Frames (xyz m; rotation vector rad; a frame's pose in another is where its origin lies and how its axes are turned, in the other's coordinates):
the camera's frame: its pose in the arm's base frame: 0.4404 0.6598 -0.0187 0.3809 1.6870 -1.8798
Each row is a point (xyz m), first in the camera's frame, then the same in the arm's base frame.
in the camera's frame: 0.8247 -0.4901 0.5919
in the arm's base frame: -0.4033 -0.0875 0.0044
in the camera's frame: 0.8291 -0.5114 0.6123
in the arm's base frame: -0.4159 -0.1076 0.0223
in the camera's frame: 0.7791 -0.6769 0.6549
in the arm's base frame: -0.4666 -0.1322 0.1912
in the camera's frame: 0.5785 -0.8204 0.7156
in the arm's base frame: -0.3822 -0.1409 0.4306
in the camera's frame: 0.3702 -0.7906 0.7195
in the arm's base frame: -0.1991 -0.0984 0.5253
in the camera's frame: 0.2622 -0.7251 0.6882
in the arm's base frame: -0.0803 -0.0455 0.5286
